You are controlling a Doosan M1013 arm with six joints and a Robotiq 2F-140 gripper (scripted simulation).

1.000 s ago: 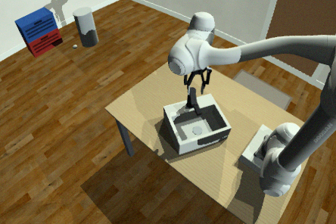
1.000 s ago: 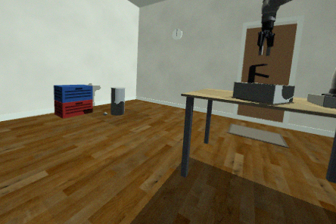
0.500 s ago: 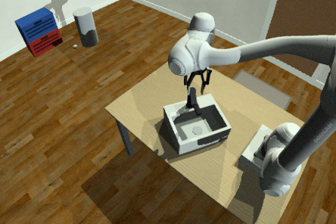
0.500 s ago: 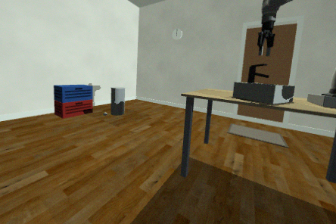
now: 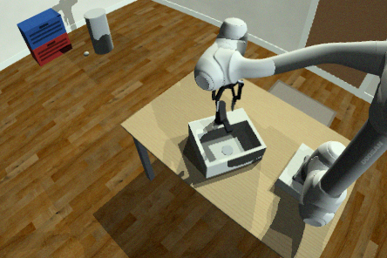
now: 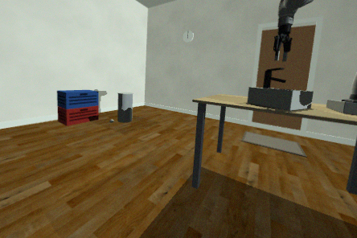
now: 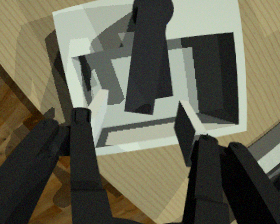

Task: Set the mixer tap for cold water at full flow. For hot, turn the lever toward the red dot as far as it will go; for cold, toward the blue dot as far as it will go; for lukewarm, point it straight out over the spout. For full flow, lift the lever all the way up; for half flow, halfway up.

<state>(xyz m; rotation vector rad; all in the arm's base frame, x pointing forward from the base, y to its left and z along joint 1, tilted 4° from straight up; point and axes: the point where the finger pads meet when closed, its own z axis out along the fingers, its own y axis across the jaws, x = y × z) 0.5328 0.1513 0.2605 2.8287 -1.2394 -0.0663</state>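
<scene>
My gripper is now 9 cm above the lever, 3 cm to the left of it and 3 cm short of it. The rest, counted from my hand: white sink basin 32 cm below, 4 cm behind, 1 cm to the right.
</scene>
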